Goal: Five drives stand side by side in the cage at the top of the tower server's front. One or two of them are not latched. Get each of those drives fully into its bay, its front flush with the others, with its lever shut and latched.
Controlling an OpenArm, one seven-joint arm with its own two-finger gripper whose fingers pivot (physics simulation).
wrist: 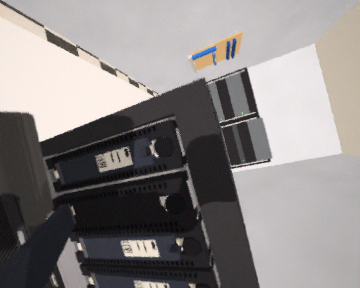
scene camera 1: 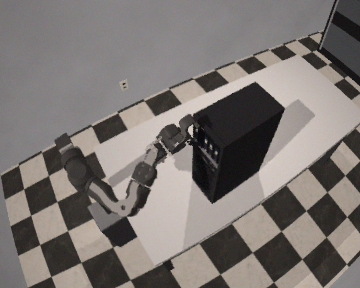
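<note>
The black tower server [scene camera 1: 240, 135] [wrist: 212, 170] stands upright with its drive cage at the top front. In the wrist view, the outermost drive [wrist: 142, 156] has its lever lying along its front. The drive beside it [wrist: 120, 212] has a dark front, and its blue lever [wrist: 42, 242] stands swung out toward the camera at the lower left. A third drive [wrist: 107, 246] has its lever lying flat; a fourth [wrist: 117, 283] shows partly at the bottom edge. The fifth is outside the wrist view. My gripper [scene camera 1: 193, 132] is open at the cage front; one grey finger shows at the left of the wrist view, near the lever.
The server stands on a white table [scene camera 1: 295, 75] [wrist: 30, 80]. The arm's base box [scene camera 1: 117, 227] is at the table's near left end. Grey rack units [wrist: 247, 142] and an orange board with blue parts [wrist: 222, 50] show beyond the server. A dark cabinet [scene camera 1: 345, 45] is at the upper right.
</note>
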